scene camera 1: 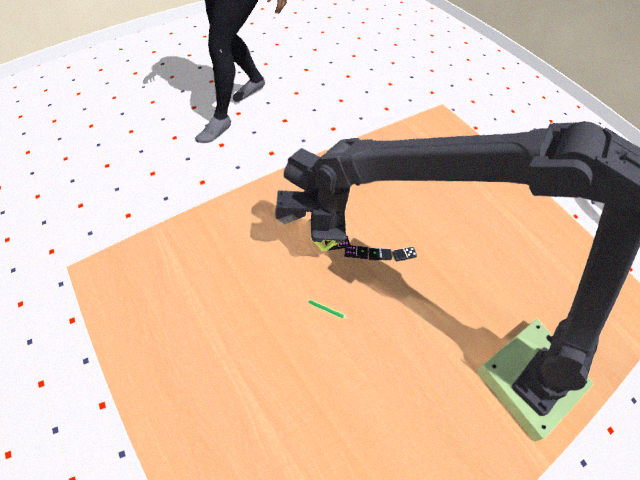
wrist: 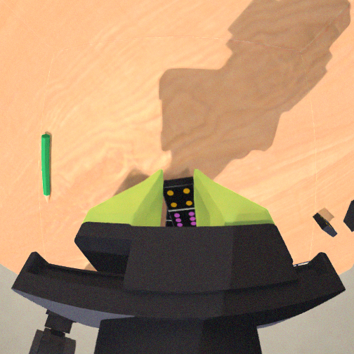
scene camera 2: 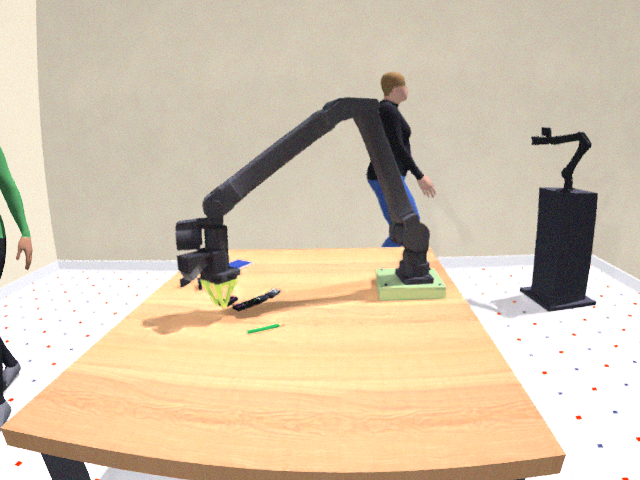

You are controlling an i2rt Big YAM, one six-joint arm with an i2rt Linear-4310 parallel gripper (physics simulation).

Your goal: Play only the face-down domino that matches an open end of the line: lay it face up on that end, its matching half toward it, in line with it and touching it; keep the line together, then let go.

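Frame: origin at the arm's base, x ahead, y left, z up, level; metres.
Seen in the pictures: gripper, between the fingertips: (scene camera 1: pixel 323 244) (scene camera 2: pixel 220 306); arm's base, origin of its link: (scene camera 1: pixel 541 382) (scene camera 2: pixel 413 278).
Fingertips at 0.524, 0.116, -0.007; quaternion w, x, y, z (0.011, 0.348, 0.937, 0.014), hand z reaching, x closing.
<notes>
Offsets run from my fingertips to a thing's top centre, as dx, dy, dz.
The line of dominoes (scene camera 1: pixel 379 253) (scene camera 2: pixel 251 302) lies face up on the table. Its left end in scene camera 1 shows a magenta six, followed by green one halves. The domino with a white five {-0.125, -0.139, -0.018} (scene camera 1: pixel 404 253) at the other end sits slightly angled, with a small gap. My gripper (scene camera 1: pixel 325 246) (scene camera 2: pixel 223 305) (wrist: pixel 178 175) points down, shut on a face-up black domino (scene camera 1: pixel 342 241) (wrist: pixel 179 201) with an orange four and a magenta six. Its six half is beside the line's six end, offset toward the far side; contact and height are unclear. The fingers partly hide it.
A green pencil {-0.121, +0.086, -0.020} (scene camera 1: pixel 326 308) (scene camera 2: pixel 264 328) (wrist: pixel 46 165) lies in front of the line. A small dark block (wrist: pixel 325 224) and another dark piece (wrist: pixel 350 216) are at the right in the wrist view. A blue flat object {+0.018, -0.423, -0.018} (scene camera 2: pixel 239 264) lies behind the gripper. The arm's green base (scene camera 2: pixel 410 291) is at the right.
</notes>
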